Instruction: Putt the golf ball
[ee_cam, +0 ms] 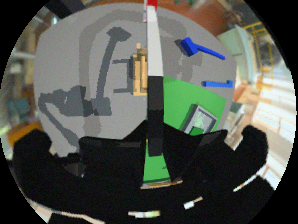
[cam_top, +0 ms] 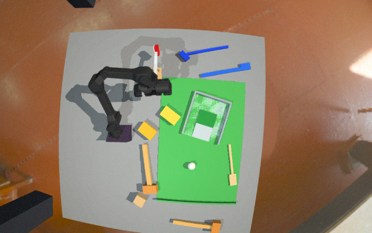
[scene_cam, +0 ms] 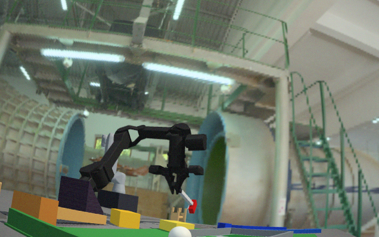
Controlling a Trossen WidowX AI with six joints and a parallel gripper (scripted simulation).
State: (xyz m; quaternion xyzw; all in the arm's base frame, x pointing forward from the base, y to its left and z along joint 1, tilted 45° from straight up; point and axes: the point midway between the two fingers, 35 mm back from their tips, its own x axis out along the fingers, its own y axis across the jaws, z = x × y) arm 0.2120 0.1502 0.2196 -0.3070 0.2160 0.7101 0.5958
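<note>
Right now the red putter is 12 cm to the left of my gripper tip, 3 cm behind it and 1 cm below it. Round my gripper tip: white golf ball (38 cm to the right, 24 cm ahead, 10 cm below); green mat (28 cm ahead, 25 cm to the right, 12 cm below); wooden stand (9 cm to the left, 9 cm below, 2 cm behind).
</note>
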